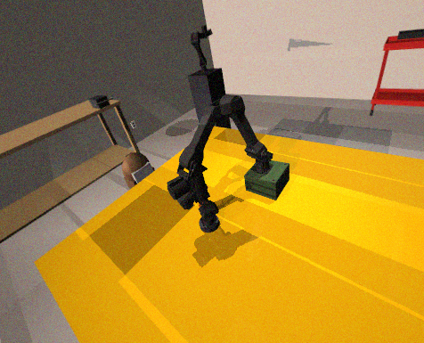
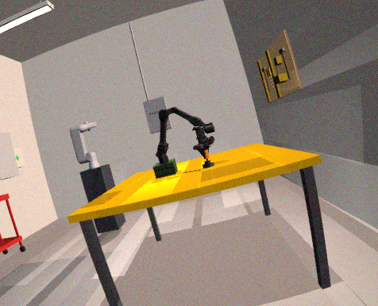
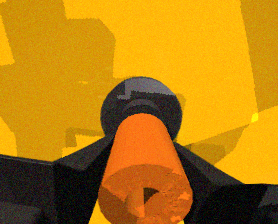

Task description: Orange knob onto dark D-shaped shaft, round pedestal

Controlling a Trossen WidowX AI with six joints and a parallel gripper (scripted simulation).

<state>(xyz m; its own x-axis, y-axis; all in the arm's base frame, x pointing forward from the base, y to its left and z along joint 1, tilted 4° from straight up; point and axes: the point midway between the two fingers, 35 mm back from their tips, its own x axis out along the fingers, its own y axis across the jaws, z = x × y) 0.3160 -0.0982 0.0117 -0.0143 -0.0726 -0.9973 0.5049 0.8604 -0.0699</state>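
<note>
The orange knob lies 20 mm above my gripper tip. Round my gripper tip: pedestal (40 mm below).
</note>
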